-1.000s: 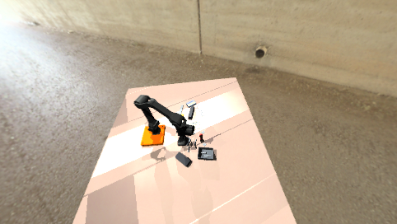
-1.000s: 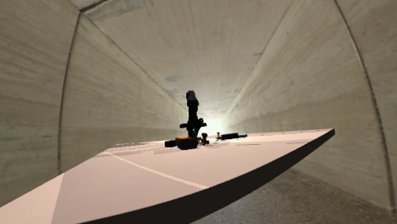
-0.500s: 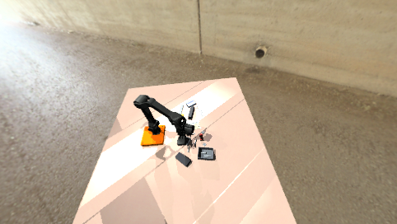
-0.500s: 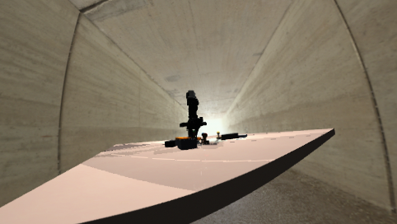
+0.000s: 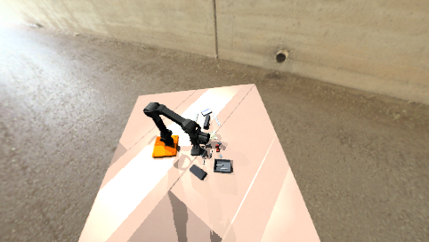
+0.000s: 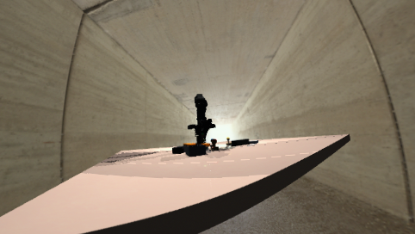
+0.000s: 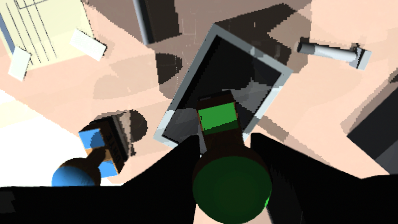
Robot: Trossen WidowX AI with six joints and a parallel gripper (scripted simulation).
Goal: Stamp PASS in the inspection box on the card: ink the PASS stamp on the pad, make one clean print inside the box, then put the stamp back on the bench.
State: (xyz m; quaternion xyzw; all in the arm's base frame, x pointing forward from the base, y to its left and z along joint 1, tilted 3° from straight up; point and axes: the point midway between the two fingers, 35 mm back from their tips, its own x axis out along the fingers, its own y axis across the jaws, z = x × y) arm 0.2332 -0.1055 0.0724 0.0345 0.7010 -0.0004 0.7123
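Right now my gripper tip is 12 cm to the right of the card, 9 cm short of it and 7 cm above it. Also, from my gripper tip: blue-topped stamp: 9 cm to the left, 5 cm below, 3 cm behind; green-knobbed pass stamp: right at my gripper tip; ink pad: 6 cm below.
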